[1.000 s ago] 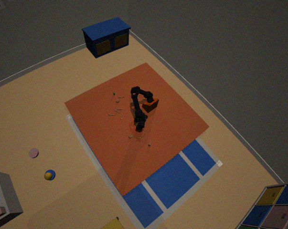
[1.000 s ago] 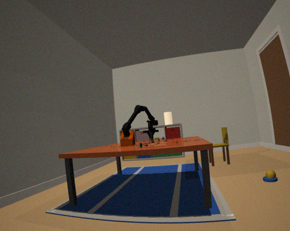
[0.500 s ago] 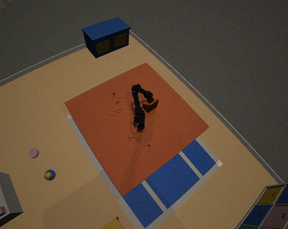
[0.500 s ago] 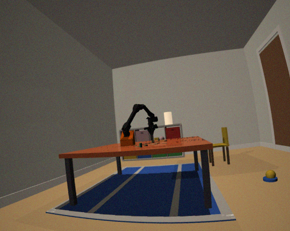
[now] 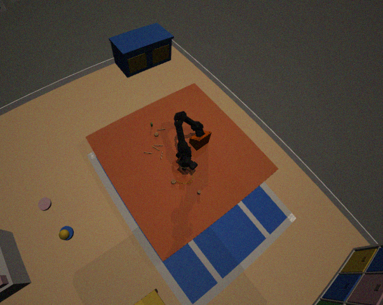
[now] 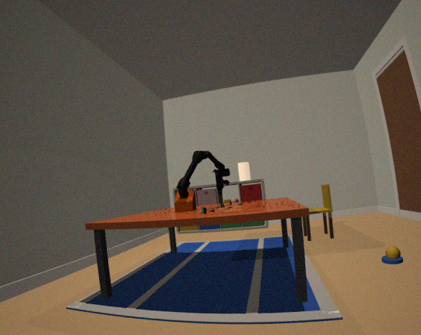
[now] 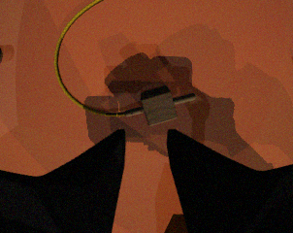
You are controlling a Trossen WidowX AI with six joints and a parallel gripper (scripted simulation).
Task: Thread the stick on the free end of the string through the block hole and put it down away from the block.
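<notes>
Right now my gripper tip is 80 mm above the wooden block and 10 mm to the left of it. The rest, counted from my gripper tip: green object 550 mm to the right, 80 mm below, 30 mm behind; then thin wooden stick 80 mm below, 10 mm behind.
</notes>
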